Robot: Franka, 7 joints.
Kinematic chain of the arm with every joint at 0, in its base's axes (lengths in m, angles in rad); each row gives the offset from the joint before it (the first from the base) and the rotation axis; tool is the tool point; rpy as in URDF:
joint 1: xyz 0 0 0.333 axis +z
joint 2: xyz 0 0 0 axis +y
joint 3: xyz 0 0 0.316 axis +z
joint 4: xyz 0.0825 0 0 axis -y
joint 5: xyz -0.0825 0 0.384 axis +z
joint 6: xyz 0 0 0 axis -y
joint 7: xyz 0.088 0 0 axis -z
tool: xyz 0 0 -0.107 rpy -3.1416 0 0
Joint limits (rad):
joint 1: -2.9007..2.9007
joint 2: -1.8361..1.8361
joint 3: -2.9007..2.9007
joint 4: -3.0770..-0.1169
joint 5: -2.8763..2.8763
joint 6: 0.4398..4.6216
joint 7: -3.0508..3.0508
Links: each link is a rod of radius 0.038 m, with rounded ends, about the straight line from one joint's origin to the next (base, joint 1, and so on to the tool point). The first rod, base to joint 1, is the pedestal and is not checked.
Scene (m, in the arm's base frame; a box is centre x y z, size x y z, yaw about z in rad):
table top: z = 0
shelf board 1: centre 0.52 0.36 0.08 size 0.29 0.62 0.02 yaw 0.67
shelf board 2: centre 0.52 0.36 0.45 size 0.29 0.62 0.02 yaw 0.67
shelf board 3: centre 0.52 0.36 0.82 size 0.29 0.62 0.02 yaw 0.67
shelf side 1: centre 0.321 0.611 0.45 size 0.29 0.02 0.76 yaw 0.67
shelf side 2: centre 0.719 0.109 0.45 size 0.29 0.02 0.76 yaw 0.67
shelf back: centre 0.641 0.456 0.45 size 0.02 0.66 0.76 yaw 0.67
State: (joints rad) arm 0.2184 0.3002 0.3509 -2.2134 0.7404 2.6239 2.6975
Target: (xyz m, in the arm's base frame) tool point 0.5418 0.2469 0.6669
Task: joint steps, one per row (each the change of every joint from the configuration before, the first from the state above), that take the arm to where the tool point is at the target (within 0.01 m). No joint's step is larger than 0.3 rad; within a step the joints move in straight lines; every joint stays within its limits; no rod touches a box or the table.
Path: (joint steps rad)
1: -0.0082 -0.1879 -0.0206 -0.2114 -0.0001 -0.0574 0.0000
2: -0.0082 -0.1880 -0.0207 -0.2114 -0.0001 -0.0574 0.0000
3: -0.0082 -0.1879 -0.0206 -0.2114 -0.0001 -0.0575 0.0000
4: -0.0383 -0.2518 -0.0705 0.2088 0.0088 0.0862 0.0000
5: -0.0382 -0.2517 -0.0705 0.2087 0.0089 0.0861 0.0000
6: 0.0164 0.2376 0.0481 0.2087 -0.0112 0.0291 0.0000
7: 0.0163 0.2377 0.0480 0.2087 -0.0112 0.0290 0.0000
8: 0.0164 0.2376 0.0481 0.2087 -0.0112 0.0290 0.0000

